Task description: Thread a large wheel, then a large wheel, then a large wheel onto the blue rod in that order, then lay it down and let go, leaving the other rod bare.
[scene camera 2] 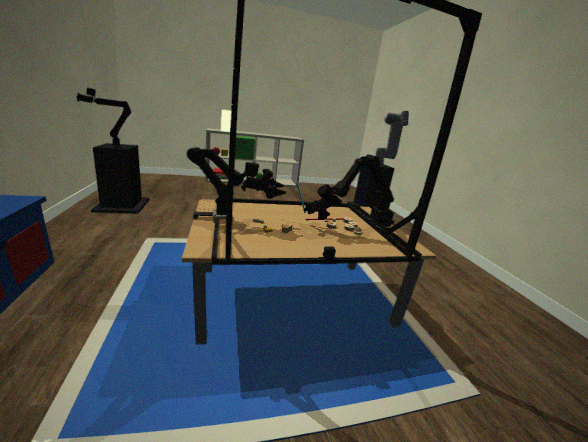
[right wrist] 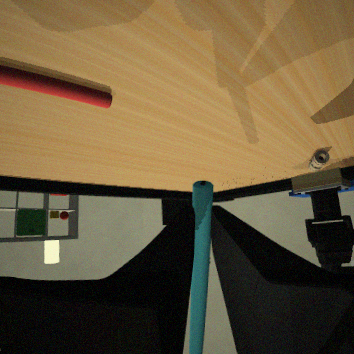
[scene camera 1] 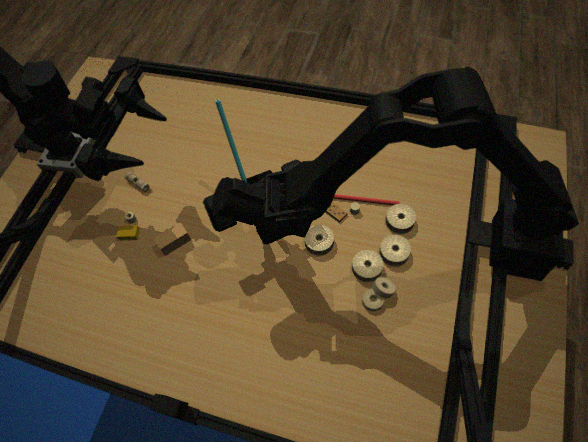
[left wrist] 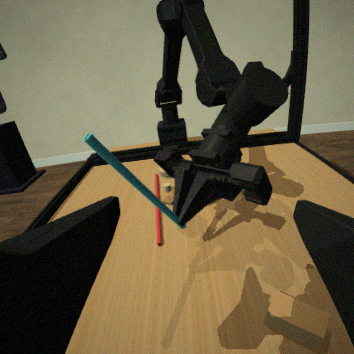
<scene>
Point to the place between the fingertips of my left gripper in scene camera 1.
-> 154, 140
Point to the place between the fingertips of my right gripper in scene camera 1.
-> At 244, 182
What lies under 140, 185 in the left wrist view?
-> A blue rod.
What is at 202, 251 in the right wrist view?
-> A blue rod.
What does my right gripper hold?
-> A blue rod.
</scene>
